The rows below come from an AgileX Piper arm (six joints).
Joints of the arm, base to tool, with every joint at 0 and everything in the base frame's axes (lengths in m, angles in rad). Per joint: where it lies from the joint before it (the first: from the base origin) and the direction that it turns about. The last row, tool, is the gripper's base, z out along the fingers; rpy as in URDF.
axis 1: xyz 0 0 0.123 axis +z
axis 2: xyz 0 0 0 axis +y
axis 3: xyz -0.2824 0 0.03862 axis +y
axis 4: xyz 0.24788 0 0.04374 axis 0.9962 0 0.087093
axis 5: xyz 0 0 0 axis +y
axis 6: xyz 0.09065 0 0.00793 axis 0.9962 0 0.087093
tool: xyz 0 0 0 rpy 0 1.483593 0
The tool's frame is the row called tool.
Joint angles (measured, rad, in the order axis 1, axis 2, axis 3, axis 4, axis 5, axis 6), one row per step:
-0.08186 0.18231 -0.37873 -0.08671 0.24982 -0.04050
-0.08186 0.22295 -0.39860 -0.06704 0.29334 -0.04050
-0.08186 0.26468 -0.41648 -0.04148 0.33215 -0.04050
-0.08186 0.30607 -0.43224 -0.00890 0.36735 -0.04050
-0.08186 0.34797 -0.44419 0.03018 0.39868 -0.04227
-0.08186 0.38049 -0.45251 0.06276 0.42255 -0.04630
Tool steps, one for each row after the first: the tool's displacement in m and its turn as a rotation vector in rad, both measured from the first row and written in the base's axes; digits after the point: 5 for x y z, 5 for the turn. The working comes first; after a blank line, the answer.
Tool pose at each row, in the base's axes (x y z in m, rotation vector in rad; the steps are taken from these numbers as rounded here):
0.05444 -0.00642 0.30662 -0.01577 1.53876 -0.18050
0.06014 -0.00670 0.30678 -0.00322 1.60296 -0.16035
0.06623 -0.00667 0.30644 0.01205 1.66534 -0.13368
0.07242 -0.00623 0.30555 0.03088 1.72549 -0.09929
0.07894 -0.00541 0.30354 0.05177 1.78550 -0.05878
0.08399 -0.00454 0.30159 0.06699 1.83215 -0.02626

0.00570 -0.00028 0.00016 0.02503 0.06232 0.00210
0.01179 -0.00025 -0.00018 0.05527 0.12267 0.00659
0.01798 0.00019 -0.00107 0.09186 0.18073 0.01369
0.02450 0.00101 -0.00308 0.13289 0.23892 0.02311
0.02955 0.00188 -0.00503 0.16431 0.28459 0.03147

